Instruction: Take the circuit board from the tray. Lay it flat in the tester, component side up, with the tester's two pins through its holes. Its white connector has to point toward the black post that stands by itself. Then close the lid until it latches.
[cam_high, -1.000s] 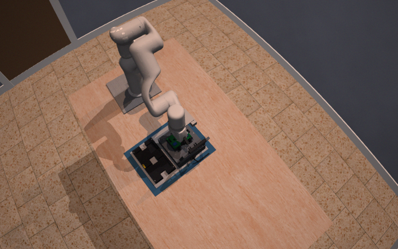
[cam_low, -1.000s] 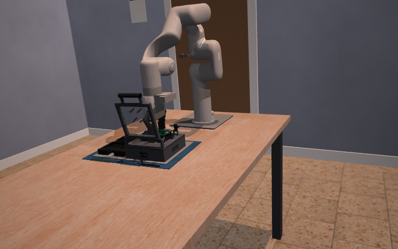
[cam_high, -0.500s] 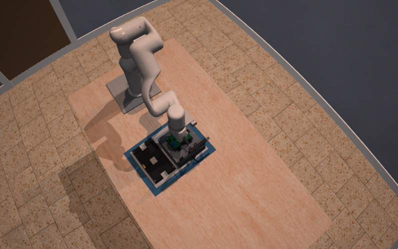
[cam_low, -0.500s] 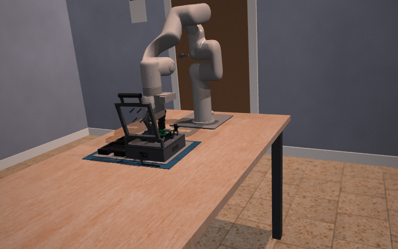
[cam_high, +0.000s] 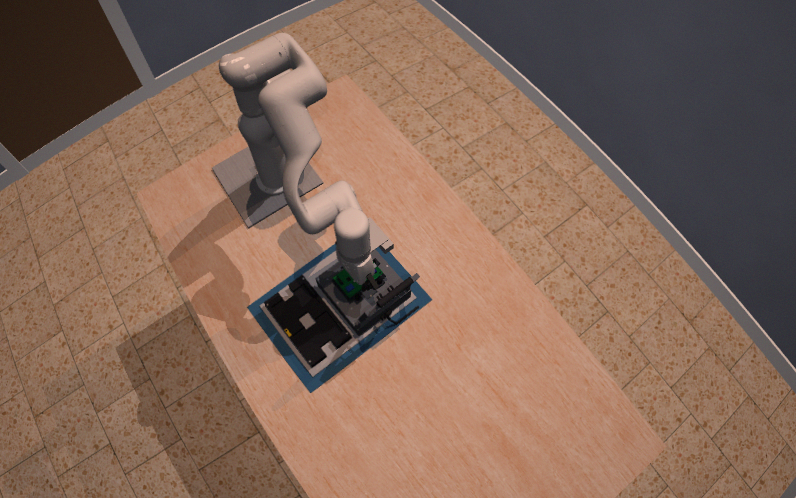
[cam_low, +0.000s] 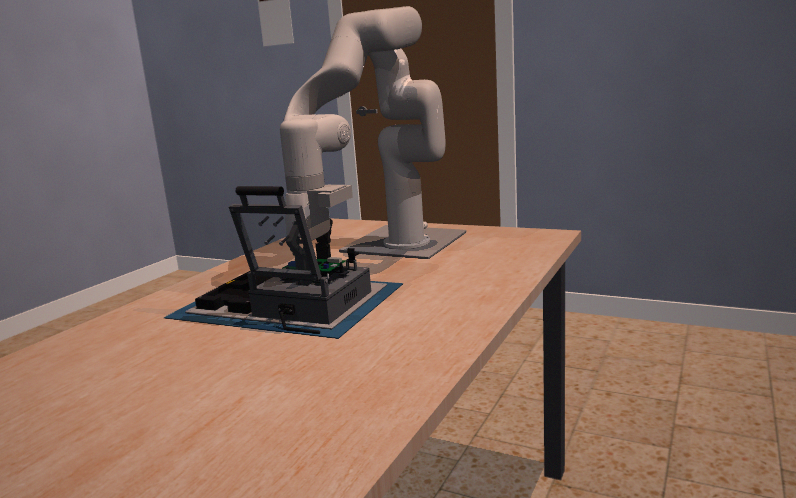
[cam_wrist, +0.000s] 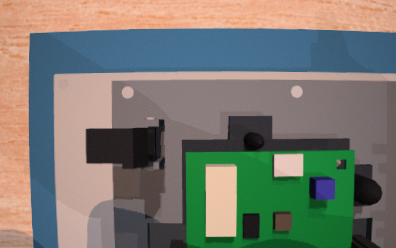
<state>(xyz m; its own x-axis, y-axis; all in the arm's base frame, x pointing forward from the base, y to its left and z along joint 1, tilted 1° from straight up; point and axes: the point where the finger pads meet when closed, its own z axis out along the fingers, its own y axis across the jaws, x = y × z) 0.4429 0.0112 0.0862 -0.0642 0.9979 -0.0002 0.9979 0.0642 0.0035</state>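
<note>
Now: the green circuit board right at my hand. From my hand the other things lie so: tester lid 13 cm ahead, 9 cm above, 1 cm to the left.
</note>
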